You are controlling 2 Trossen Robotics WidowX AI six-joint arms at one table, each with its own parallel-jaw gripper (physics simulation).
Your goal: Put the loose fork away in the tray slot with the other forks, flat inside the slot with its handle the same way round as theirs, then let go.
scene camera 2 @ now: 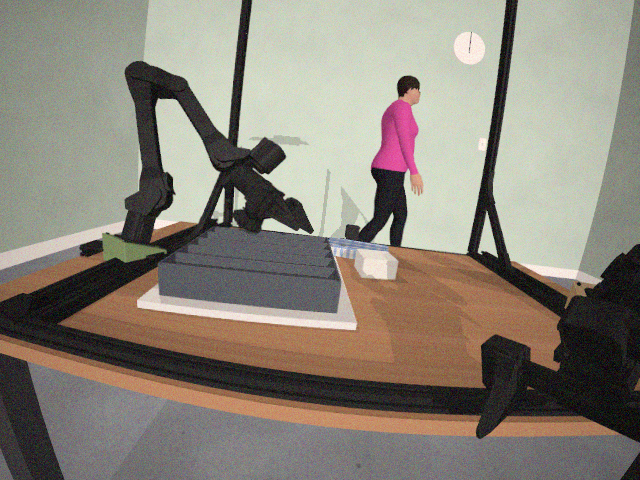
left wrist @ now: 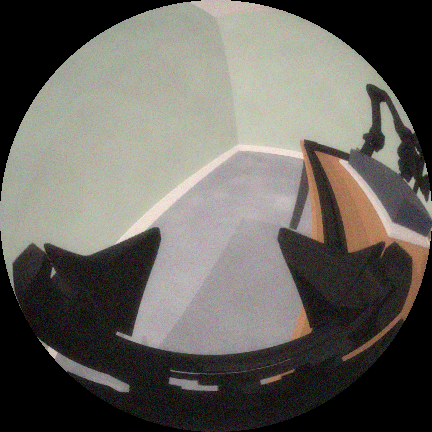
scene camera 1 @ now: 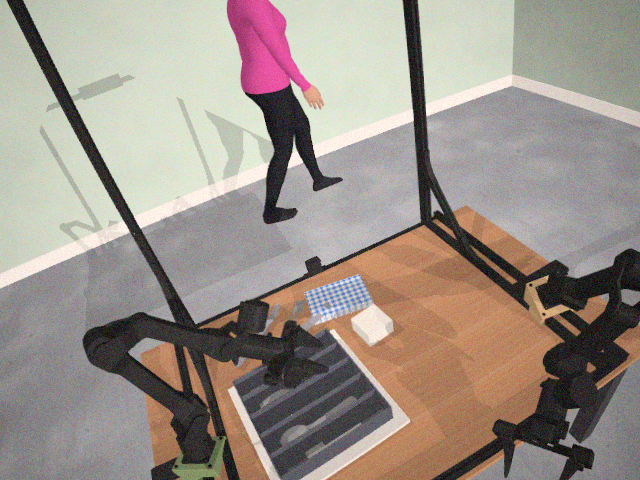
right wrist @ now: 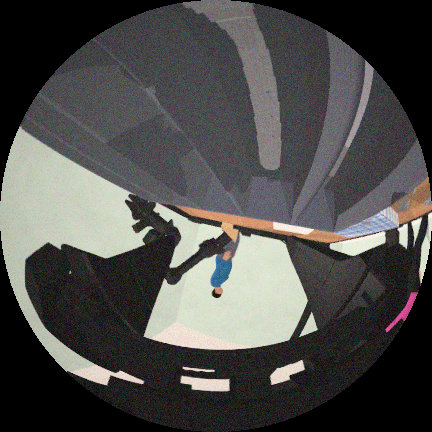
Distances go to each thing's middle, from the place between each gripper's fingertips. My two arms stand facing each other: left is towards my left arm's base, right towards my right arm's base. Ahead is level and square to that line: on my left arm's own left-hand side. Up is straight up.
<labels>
My right hand is 8 cm to the left of the dark cutlery tray (scene camera 2: 227,265), 7 cm above it and 5 cm short of it. From my right hand the other things lie so: white block (scene camera 2: 375,264): 16 cm to the left, 10 cm behind, 8 cm below.
Right now the dark cutlery tray is 38 cm behind my left hand, 32 cm to the right of it and 1 cm below it. From my left hand the other things lie so: white block 53 cm behind, 9 cm to the right, 2 cm below.
</labels>
